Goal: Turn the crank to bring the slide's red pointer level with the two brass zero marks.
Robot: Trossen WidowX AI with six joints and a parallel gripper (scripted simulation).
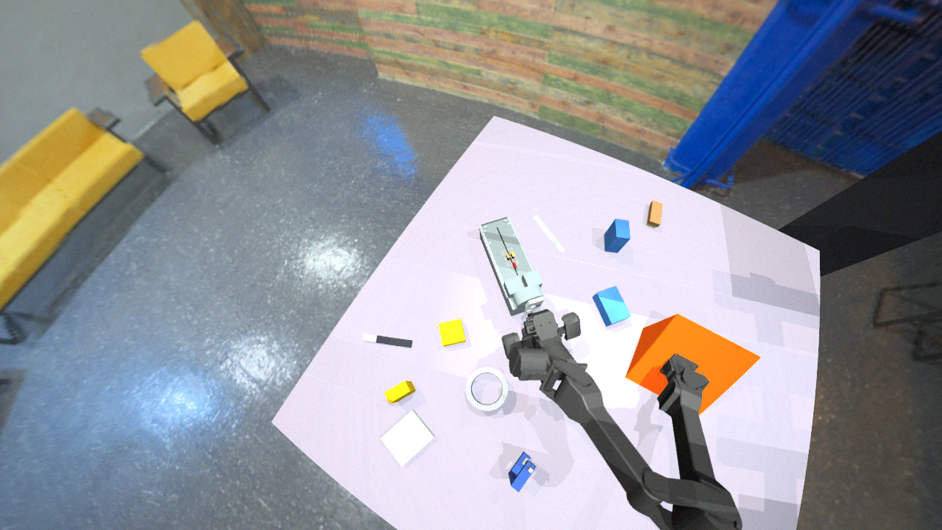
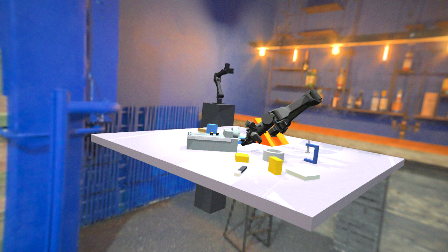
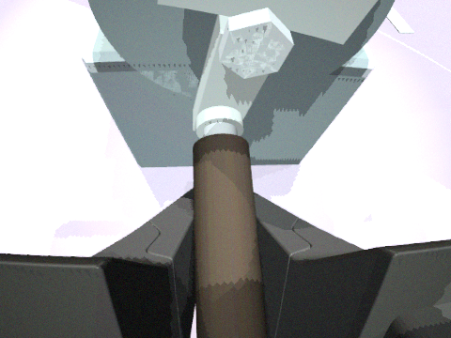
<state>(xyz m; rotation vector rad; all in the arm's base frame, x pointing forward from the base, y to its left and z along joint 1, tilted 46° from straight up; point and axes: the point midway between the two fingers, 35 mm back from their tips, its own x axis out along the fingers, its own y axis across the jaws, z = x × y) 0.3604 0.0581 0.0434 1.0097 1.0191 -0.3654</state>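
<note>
My gripper tip is now 30 mm below the brown crank handle, 10 mm to the right of it and 10 mm past it. Round my gripper tip: metal strip 280 mm to the right, 70 mm ahead, 30 mm below; then blue clamp 330 mm to the left, 150 mm behind, 20 mm above; then red pointer 100 mm ahead, 90 mm to the right, 50 mm above.
</note>
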